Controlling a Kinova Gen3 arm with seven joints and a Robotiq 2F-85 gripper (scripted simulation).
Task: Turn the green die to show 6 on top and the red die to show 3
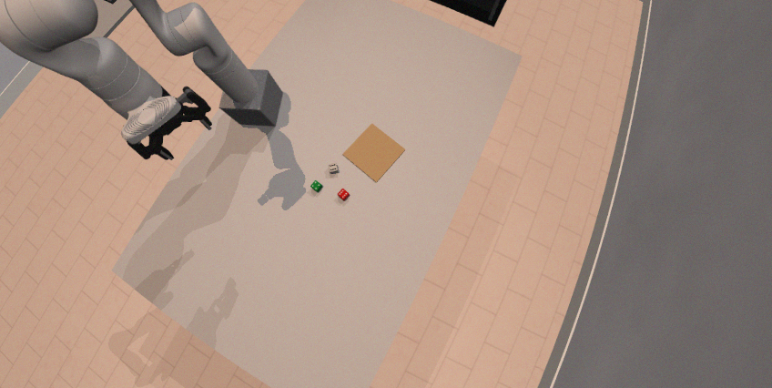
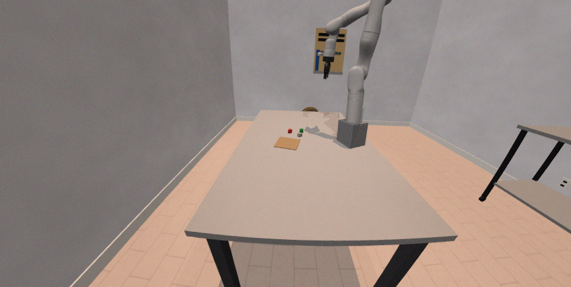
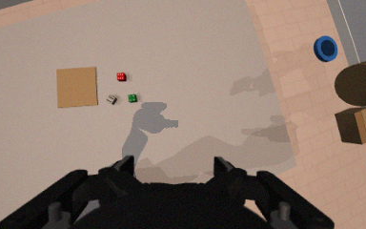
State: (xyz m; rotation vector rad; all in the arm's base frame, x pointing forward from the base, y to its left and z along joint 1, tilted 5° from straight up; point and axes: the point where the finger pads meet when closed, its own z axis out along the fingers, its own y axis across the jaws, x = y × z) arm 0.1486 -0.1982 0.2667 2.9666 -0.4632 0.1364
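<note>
Right now the green die is 160 mm ahead of my hand, 90 mm to the left of it and 380 mm below it. From my hand the other things lie so: white die 170 mm ahead, 160 mm to the left, 380 mm below; then red die 240 mm ahead, 110 mm to the left, 380 mm below; then tan mat 250 mm ahead, 270 mm to the left, 390 mm below.
</note>
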